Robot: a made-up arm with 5 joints.
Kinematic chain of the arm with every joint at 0, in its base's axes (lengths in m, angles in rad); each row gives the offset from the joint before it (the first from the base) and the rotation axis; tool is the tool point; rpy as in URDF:
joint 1: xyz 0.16 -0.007 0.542 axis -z
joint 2: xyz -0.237 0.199 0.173 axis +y
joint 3: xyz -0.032 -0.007 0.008 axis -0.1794 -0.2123 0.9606
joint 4: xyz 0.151 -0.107 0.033 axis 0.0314 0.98 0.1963
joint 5: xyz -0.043 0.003 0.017 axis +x
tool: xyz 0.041 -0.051 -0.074 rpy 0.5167 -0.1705 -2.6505
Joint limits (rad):
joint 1: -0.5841..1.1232
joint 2: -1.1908..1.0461
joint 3: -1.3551..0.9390
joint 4: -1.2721..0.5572
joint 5: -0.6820..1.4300
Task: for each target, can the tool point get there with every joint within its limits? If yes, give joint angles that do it. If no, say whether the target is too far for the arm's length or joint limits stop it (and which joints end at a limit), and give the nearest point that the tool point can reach.
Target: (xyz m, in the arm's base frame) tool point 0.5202 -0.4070 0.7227
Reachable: no: joint limits stop it (at a limit: joint 1, joint 4) | nearest point 0.3176 0.0834 0.7173 | short by 0.531 m
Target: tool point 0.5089 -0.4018 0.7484
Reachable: no: joint limits stop it (at a limit: joint 1, joint 4) | nearest point 0.3150 0.0825 0.7250 | short by 0.522 m
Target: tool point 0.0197 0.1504 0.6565
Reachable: yes | joints 0.6797 0.0695 -0.9008 -0.3571 1.1994
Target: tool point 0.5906 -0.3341 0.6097
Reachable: no: joint limits stop it (at a limit: joint 1, joint 4) | nearest point 0.3450 0.0993 0.6826 | short by 0.503 m
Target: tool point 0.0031 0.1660 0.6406
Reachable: yes | joints 0.0270 0.7424 0.2664 0.3373 1.1626
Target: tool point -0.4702 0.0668 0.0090
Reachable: no: too far | nearest point -0.1640 0.0309 0.5568 | short by 0.629 m
